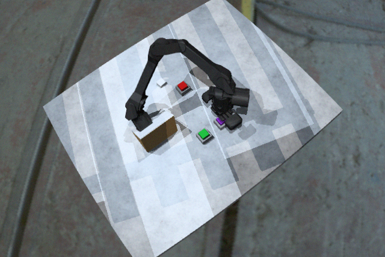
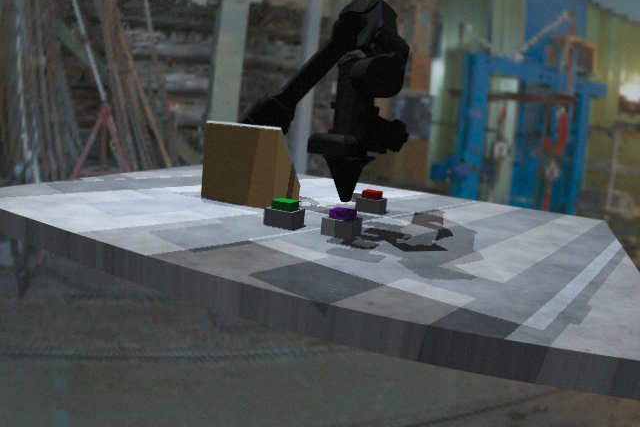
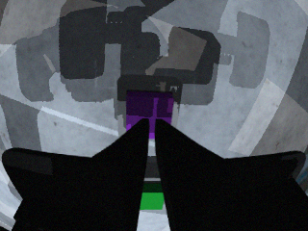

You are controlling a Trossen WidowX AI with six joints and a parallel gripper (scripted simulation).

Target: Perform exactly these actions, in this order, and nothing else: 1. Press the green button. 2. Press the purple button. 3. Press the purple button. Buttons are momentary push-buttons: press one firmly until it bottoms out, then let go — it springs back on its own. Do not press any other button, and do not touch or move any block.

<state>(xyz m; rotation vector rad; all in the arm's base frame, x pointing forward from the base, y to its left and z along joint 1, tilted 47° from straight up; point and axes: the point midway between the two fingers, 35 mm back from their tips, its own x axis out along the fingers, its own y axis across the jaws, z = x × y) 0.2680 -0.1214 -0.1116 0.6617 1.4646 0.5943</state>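
Now: the purple button 2 cm below my gripper tip. Round my gripper tip: green button: 10 cm behind, 2 cm below; red button: 2 cm behind, 24 cm to the left, 2 cm below; small white block: 8 cm behind, 33 cm to the left, 4 cm below.
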